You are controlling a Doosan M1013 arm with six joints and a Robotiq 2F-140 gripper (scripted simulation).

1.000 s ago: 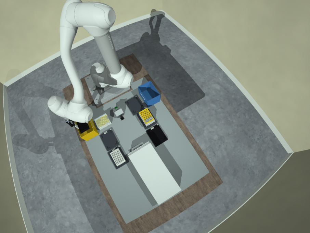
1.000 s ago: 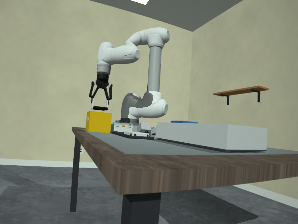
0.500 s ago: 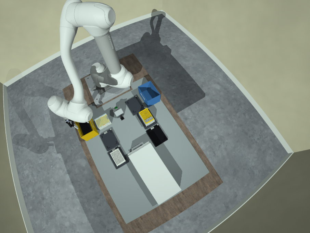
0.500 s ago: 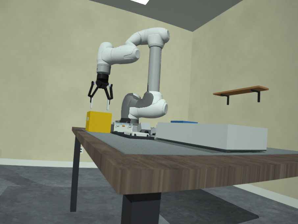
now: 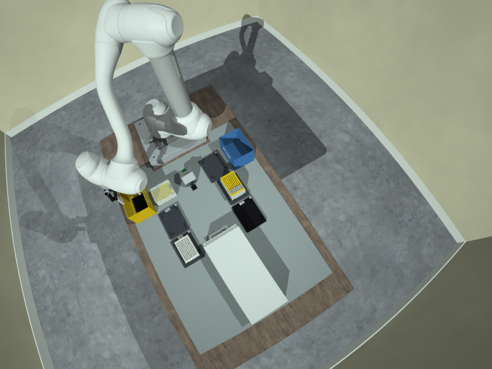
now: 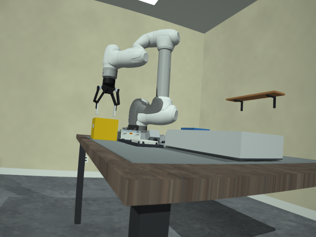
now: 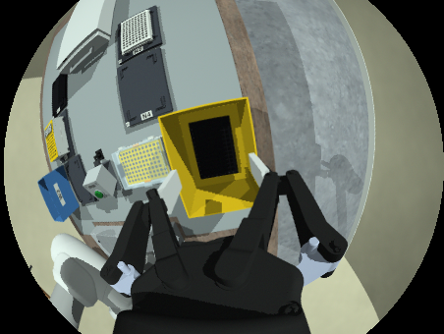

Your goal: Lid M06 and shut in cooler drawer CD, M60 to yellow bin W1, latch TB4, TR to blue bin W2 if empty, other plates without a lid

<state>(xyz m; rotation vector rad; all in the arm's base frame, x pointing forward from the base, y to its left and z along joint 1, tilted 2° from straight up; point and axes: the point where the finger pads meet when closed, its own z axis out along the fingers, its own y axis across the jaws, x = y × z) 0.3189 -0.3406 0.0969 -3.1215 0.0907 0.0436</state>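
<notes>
Right now my hand is 32 cm to the right of the green DONE key, 10 cm above it and 1 cm past it. The rest, counted from my hand: tip box lid: 15 cm to the left, 11 cm below, 2 cm ahead; then black assay plate: 15 cm below; then yellow bin W1: 13 cm below.
</notes>
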